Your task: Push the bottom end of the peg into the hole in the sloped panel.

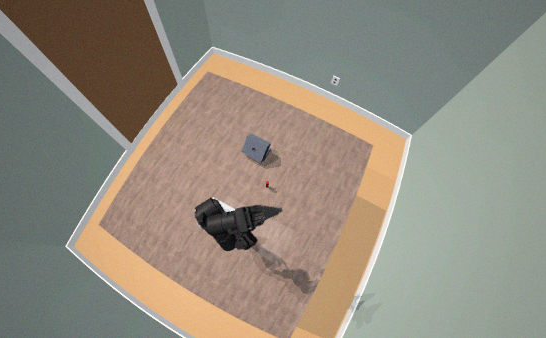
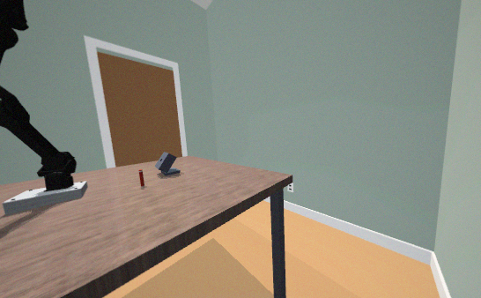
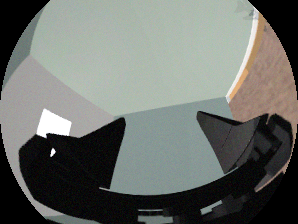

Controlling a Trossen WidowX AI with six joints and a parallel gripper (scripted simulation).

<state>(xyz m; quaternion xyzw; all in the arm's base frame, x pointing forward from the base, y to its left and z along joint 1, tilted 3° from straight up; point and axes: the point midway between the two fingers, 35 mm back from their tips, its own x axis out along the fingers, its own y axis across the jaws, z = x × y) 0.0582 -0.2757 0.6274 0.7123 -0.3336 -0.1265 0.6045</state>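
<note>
The red peg lies 200 mm ahead of my gripper tip, 180 mm to the left of it and 620 mm below it. Round my gripper tip: sloped panel (320 mm ahead, 360 mm to the left, 600 mm below).
</note>
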